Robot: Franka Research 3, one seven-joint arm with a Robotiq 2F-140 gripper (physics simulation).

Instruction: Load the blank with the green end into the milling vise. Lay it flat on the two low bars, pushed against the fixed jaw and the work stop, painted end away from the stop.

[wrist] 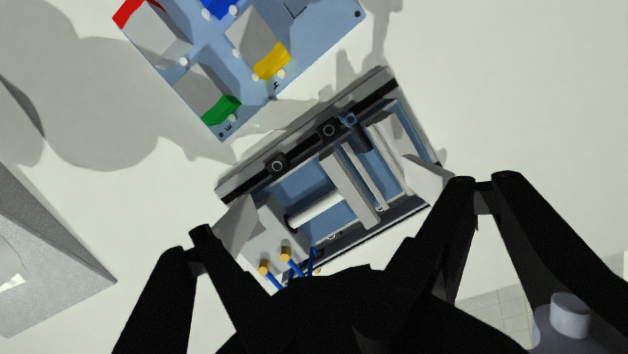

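The blank with the green end [197,91] lies on the blue pallet [320,42] in the upper left of the wrist view, its green end toward the pallet's near corner. The milling vise [306,146] stands in the middle. Its moving jaw plate [350,191] sits at the end of a white rod, and a thin low bar [365,176] lies to the right of it. The work stop [361,137], a dark pin on a blue clamp, reaches in from the rear rail. The fixed jaw end is partly hidden by the right fingertip. My gripper [326,189] is wide open and empty, above the vise.
Blanks with red [155,35], yellow [252,37] and blue [218,6] ends share the pallet. An actuator block [272,220] with brass fittings and blue hoses is at the vise's left end. A grey speckled block [55,285] stands at the left edge.
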